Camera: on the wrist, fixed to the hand. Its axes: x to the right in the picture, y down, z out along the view.
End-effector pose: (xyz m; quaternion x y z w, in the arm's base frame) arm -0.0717 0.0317 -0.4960 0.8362 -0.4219 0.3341 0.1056
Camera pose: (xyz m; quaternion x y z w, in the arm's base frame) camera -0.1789 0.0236 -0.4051 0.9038 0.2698 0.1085 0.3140
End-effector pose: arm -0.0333 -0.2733 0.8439 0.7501 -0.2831 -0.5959 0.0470
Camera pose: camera 0.0462 -0.3789 0.8925 -0.7003 -0.3402 0.5033 0.3748
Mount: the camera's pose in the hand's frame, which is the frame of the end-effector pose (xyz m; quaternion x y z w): 0.0189 0.0787 -0.1152 -0.0312 -0.0503 -0.7004 0.7113
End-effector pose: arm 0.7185 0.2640 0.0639 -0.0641 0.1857 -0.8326 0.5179
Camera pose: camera 0.7414 0.2442 -0.0736 0.2337 -0.0871 0.9459 0.2074
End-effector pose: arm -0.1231 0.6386 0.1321 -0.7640 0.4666 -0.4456 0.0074
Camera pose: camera -0.2548 0.6272 0.1807 0.8929 0.1897 0.2691 0.3072
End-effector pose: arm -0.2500 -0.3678 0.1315 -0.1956 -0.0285 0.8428 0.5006
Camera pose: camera -0.2822 -0.4078 0.0004 -0.0924 -0.2087 0.2578 0.9388
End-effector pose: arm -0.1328 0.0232 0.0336 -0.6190 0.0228 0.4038 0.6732
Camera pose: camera -0.1110 -0.0725 -0.0674 -0.4570 -0.4638 -0.1524 0.7435
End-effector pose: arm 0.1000 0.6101 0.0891 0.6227 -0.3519 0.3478 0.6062
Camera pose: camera 0.0412 0.7236 0.1482 0.6880 0.1445 -0.2195 0.6765
